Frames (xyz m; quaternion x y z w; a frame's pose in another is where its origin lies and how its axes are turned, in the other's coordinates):
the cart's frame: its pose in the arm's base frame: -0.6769 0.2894 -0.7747 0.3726 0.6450 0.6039 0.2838
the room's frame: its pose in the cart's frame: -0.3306 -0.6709 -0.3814 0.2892 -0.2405 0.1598 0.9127
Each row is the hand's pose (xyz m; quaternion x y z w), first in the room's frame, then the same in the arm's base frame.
Working: the room's frame: its pose in the arm's base frame: -0.8951 -0.1946 -1.4251 0.6704 0.6355 0.3204 0.2099

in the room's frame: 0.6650 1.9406 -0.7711 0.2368 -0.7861 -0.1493 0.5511
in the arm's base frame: -0.0480 0.1623 0.5643 0.5761 0.3612 -0.5323 0.5043
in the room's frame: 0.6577 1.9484 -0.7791 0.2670 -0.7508 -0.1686 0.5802
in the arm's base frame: -0.0479 0.1533 0.5742 0.5784 0.4097 -0.5225 0.4739
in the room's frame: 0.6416 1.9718 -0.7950 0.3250 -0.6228 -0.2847 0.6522
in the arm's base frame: -0.0420 0.1330 0.5989 0.5241 0.5788 -0.4749 0.4060
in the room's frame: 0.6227 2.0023 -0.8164 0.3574 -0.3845 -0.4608 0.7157
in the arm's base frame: -0.0347 0.1085 0.6319 0.3851 0.7975 -0.3523 0.3026
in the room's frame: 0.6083 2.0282 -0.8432 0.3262 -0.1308 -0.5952 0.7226
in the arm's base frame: -0.0346 0.0882 0.6664 0.2166 0.9353 -0.1884 0.2068
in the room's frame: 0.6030 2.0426 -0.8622 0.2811 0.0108 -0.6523 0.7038
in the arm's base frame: -0.0374 0.0791 0.6888 0.1128 0.9769 -0.0828 0.1614
